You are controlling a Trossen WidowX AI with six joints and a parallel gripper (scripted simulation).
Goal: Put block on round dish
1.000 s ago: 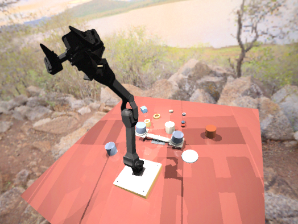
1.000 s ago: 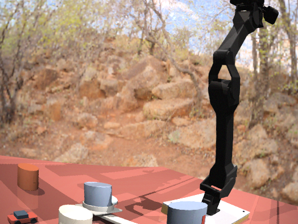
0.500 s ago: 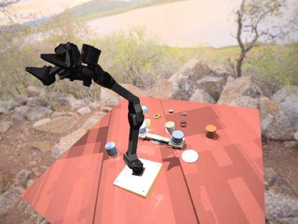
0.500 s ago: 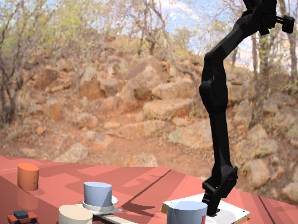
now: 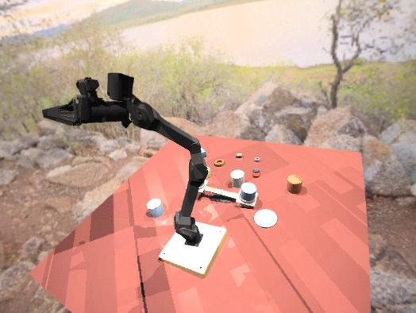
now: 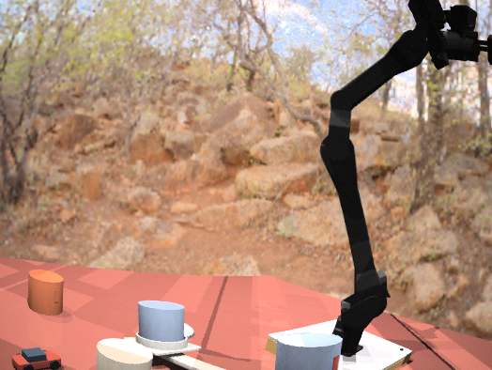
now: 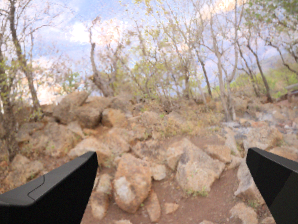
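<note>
The green block lies 45 cm ahead of my gripper tip, 36 cm to the right of it and 64 cm below it. From my gripper tip the other things lie so: white round dish (36 cm ahead, 46 cm to the right, 68 cm below); balance (45 cm ahead, 23 cm to the right, 64 cm below); cream cylinder (56 cm ahead, 29 cm to the right, 64 cm below).
</note>
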